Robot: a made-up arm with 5 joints.
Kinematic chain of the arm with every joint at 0, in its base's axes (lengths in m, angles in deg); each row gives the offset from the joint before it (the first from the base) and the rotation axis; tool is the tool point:
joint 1: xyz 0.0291 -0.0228 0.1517 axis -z
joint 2: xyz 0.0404 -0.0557 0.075 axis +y
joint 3: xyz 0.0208 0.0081 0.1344 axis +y
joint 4: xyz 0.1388 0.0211 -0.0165 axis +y
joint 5: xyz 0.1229 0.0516 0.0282 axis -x
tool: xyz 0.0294 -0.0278 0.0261
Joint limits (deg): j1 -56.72..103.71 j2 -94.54..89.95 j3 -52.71..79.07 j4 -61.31..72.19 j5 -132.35..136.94
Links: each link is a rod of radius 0.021 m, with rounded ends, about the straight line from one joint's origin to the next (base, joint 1, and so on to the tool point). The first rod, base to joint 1, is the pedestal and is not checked.
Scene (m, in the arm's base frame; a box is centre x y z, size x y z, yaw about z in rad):
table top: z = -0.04
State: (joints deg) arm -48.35 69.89 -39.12 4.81 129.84
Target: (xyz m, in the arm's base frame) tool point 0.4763 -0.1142 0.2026
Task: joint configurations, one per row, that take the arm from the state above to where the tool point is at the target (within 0.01 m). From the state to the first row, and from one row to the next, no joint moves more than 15 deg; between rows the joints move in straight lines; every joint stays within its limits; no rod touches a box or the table.
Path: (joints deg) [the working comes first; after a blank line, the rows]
Joints at the target: 19.46 61.41 -44.95 1.61 128.25
Straight joint move there: clear.

1: -34.79 68.19 -40.29 4.17 129.52
2: -21.23 66.50 -41.45 3.53 129.21
3: -7.66 64.80 -42.62 2.89 128.89
4: 5.90 63.10 -43.79 2.25 128.57
5: 19.46 61.41 -44.95 1.61 128.25

